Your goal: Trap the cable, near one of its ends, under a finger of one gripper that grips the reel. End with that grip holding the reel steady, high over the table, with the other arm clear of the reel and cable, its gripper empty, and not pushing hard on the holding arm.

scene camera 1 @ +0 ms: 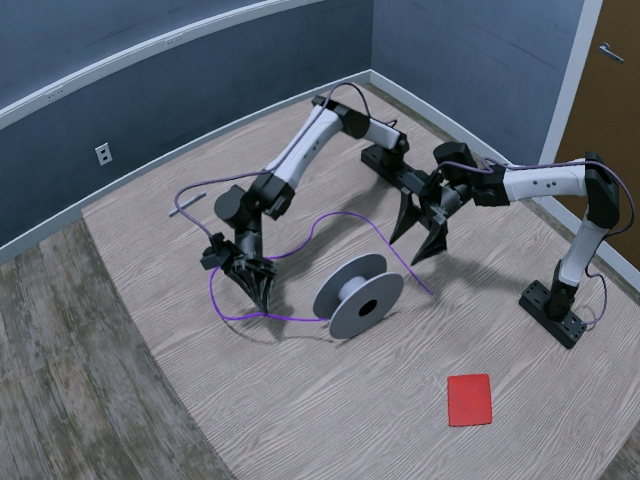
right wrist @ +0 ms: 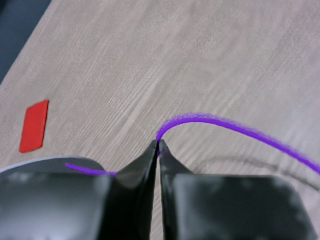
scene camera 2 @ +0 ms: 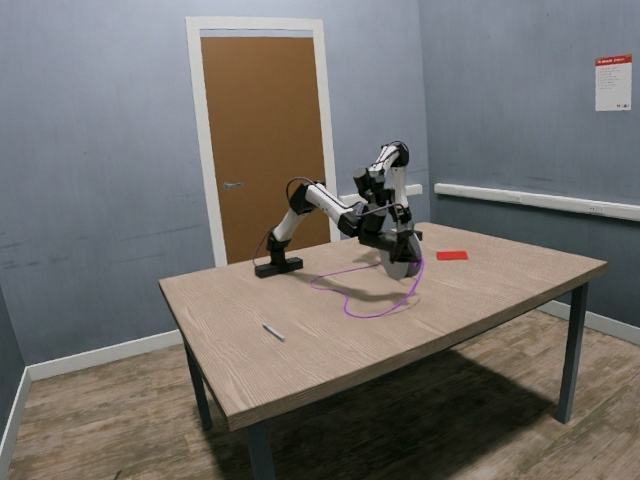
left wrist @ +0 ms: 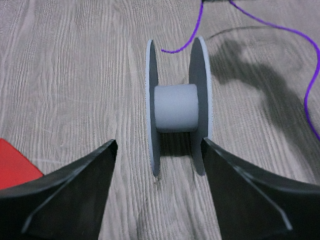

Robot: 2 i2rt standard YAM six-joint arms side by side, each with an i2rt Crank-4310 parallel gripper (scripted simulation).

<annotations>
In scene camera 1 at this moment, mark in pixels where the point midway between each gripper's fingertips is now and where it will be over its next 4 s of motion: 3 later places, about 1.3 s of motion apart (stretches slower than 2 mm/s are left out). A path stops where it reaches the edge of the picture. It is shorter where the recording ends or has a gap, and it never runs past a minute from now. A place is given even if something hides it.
The left gripper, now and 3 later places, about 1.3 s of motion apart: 400,254; 392,267; 372,284; 371,262
The right gripper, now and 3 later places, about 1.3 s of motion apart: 264,315; 261,329; 271,320; 279,312
</annotations>
